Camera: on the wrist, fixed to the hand. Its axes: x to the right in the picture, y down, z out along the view.
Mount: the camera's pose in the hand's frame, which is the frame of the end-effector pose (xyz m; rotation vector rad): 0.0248 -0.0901 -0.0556 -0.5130 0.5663 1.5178
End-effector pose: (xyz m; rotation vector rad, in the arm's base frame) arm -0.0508 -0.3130 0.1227 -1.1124 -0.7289 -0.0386
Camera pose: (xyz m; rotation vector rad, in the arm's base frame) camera -0.0371 -0.3929 0.1952 -1.7939 0.7837 0.7503
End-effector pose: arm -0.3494 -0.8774 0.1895 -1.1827 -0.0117 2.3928
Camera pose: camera -0.2840 -0.7978 0.1548 1.3351 -0.3517 -1.4909
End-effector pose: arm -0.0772 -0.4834 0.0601 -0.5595 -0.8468 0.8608
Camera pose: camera 0.0162 -0.5172 0.1044 -1.9018 0.0563 1.6995
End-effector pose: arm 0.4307 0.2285 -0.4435 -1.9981 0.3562 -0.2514
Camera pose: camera 0.4480 0.2102 -0.3377 -1.5268 2.2835 0.2964
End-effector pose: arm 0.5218 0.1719 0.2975 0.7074 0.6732 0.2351
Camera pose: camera 0.5032 0.1441 0.1940 0.5161 0.4341 1.9847
